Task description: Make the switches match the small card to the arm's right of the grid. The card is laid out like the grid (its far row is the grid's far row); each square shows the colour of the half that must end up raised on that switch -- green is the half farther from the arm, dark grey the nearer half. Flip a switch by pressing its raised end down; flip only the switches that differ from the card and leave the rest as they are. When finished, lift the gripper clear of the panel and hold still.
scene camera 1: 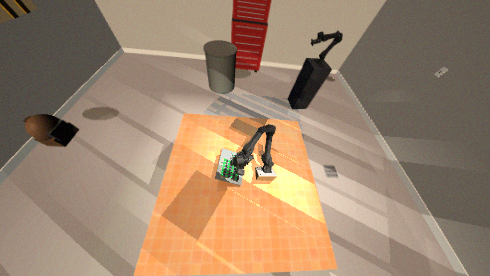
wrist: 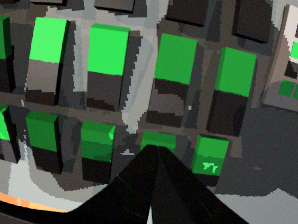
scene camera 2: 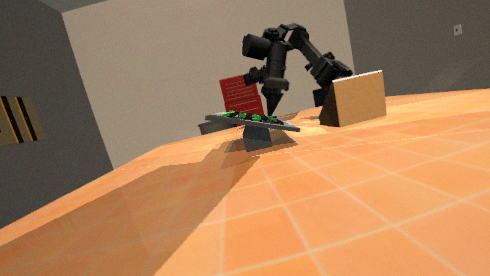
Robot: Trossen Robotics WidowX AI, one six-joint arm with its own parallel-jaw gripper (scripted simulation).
Path:
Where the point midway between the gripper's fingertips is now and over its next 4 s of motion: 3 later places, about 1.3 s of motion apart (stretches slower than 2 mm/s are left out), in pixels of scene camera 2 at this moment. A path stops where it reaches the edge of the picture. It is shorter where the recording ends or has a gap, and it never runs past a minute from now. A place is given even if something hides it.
My gripper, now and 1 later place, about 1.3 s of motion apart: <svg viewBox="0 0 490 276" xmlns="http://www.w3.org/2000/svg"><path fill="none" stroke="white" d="M269 116L261 91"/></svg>

